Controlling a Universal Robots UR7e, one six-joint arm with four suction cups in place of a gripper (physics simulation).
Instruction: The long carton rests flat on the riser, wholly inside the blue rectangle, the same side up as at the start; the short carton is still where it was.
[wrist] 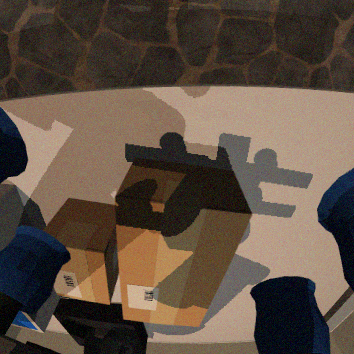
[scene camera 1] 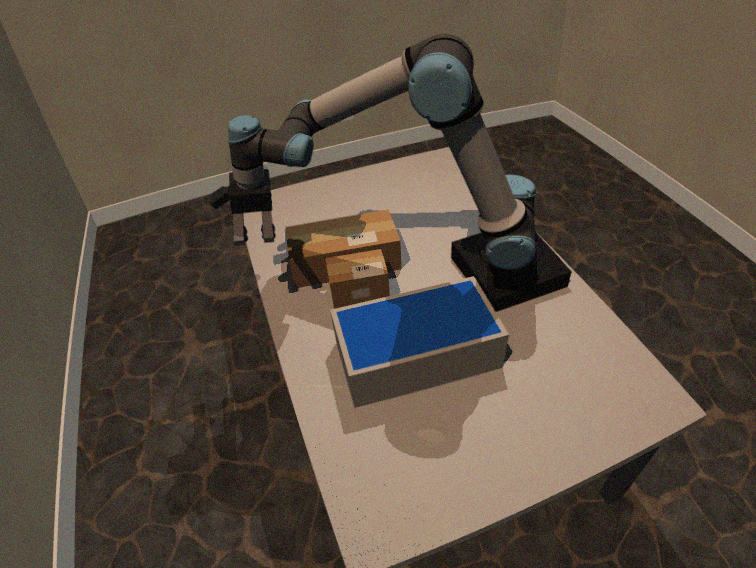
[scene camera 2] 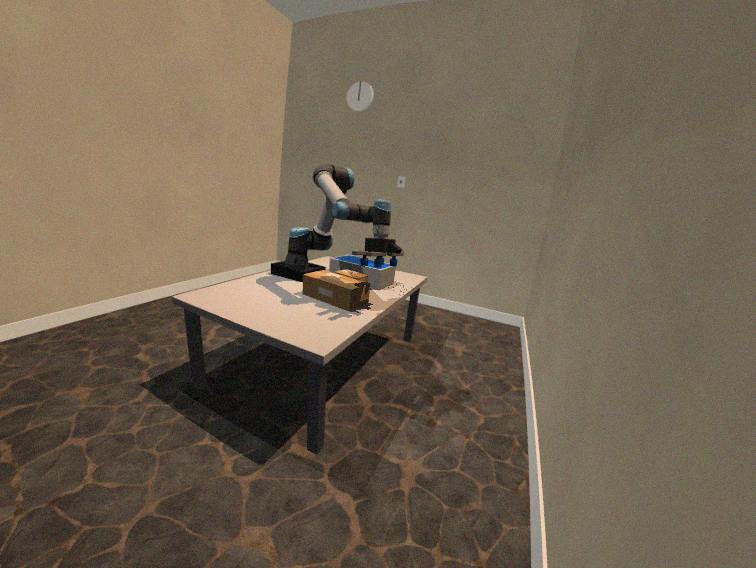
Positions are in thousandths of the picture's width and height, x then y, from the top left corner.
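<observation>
I see a short carton (wrist: 247, 648) that is 33 cm from the lens. The marked spots on the short carton and my suction head (wrist: 809, 871) are 28 cm apart. A long carton (wrist: 504, 637) is 24 cm from the lens, and my suction head is 11 cm from the lens.
</observation>
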